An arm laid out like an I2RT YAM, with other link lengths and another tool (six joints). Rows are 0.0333 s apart.
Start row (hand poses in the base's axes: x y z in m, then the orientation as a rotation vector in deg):
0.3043, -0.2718, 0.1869, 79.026, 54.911, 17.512
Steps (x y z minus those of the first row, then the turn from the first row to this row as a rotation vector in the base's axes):
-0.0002, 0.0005, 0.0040, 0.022, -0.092, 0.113
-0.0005, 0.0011, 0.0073, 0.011, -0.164, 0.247
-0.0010, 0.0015, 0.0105, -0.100, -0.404, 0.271
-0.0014, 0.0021, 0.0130, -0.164, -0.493, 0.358
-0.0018, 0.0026, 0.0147, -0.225, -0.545, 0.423
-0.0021, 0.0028, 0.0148, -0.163, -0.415, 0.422
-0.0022, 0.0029, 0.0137, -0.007, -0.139, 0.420
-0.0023, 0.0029, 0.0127, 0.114, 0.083, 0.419
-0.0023, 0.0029, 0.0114, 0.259, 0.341, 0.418
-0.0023, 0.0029, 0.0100, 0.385, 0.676, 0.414
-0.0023, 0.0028, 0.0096, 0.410, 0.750, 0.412
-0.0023, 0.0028, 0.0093, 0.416, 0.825, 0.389
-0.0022, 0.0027, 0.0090, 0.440, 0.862, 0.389
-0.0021, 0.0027, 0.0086, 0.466, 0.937, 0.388
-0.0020, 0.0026, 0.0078, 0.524, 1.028, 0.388
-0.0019, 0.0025, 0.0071, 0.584, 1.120, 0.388
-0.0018, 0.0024, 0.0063, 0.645, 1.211, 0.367
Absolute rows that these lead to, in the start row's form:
0.3041, -0.2713, 0.1909, 78.971, 54.915, 17.669
0.3038, -0.2707, 0.1942, 78.883, 54.952, 17.812
0.3033, -0.2703, 0.1974, 78.706, 54.775, 17.932
0.3029, -0.2697, 0.1999, 78.585, 54.766, 18.023
0.3025, -0.2692, 0.2016, 78.487, 54.772, 18.075
0.3022, -0.2690, 0.2017, 78.579, 54.876, 18.020
0.3021, -0.2689, 0.2006, 78.796, 55.097, 17.917
0.3020, -0.2689, 0.1996, 78.966, 55.275, 17.831
0.3020, -0.2689, 0.1983, 79.168, 55.482, 17.734
0.3020, -0.2689, 0.1969, 79.374, 55.751, 17.573
0.3020, -0.2690, 0.1965, 79.418, 55.810, 17.535
0.3020, -0.2690, 0.1962, 79.454, 55.855, 17.471
0.3021, -0.2691, 0.1959, 79.485, 55.885, 17.459
0.3022, -0.2691, 0.1955, 79.529, 55.945, 17.422
0.3023, -0.2692, 0.1947, 79.607, 56.018, 17.391
0.3024, -0.2693, 0.1940, 79.686, 56.092, 17.361
0.3025, -0.2694, 0.1932, 79.775, 56.150, 17.316

